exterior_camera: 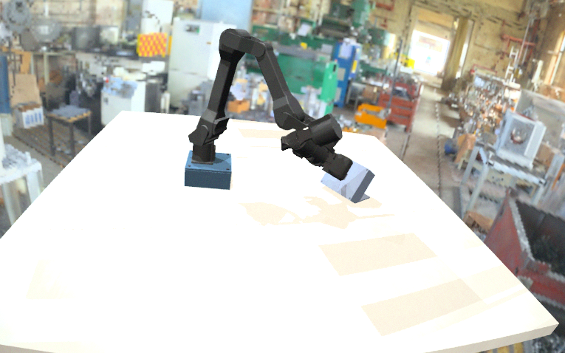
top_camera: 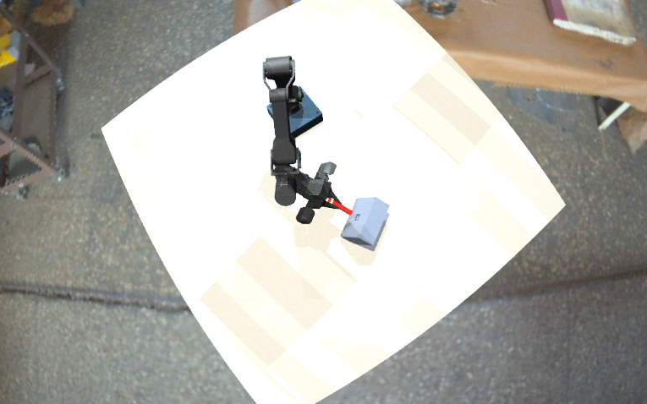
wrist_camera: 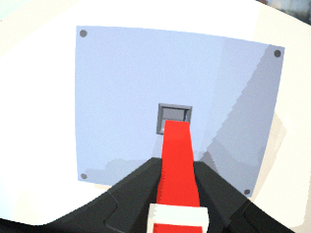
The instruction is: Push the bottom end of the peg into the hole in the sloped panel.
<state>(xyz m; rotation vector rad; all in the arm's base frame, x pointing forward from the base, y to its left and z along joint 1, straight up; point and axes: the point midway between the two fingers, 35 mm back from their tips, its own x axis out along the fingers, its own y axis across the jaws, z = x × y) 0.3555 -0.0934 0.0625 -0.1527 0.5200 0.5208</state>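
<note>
Now: the grey sloped panel 7 cm ahead of my gripper tip, 4 cm to the left of it and 5 cm below it. From my gripper tip the other things lie so: red square peg: 1 cm behind, 1 cm to the right, 1 cm above.
</note>
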